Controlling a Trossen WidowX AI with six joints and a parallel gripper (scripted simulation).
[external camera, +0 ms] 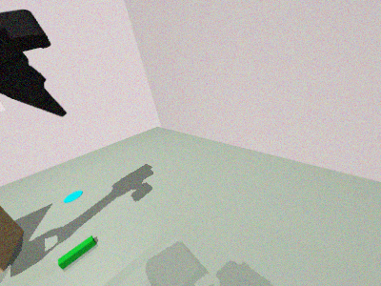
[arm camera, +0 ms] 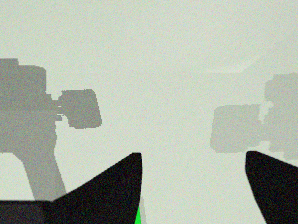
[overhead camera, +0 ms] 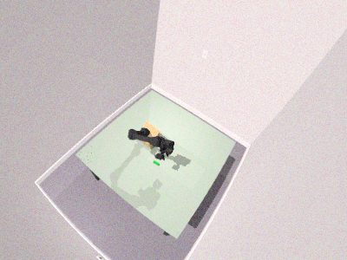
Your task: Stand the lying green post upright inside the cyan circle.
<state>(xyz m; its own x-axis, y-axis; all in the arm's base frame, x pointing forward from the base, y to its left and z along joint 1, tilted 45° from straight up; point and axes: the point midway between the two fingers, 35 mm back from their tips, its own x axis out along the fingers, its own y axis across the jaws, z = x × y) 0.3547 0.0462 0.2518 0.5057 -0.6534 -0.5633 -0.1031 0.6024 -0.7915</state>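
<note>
My gripper tip is 10 cm past the green post, 2 cm to the right of it and 28 cm above it. Also, from my gripper tip: cyan circle: 15 cm behind, 30 cm to the left, 29 cm below.
</note>
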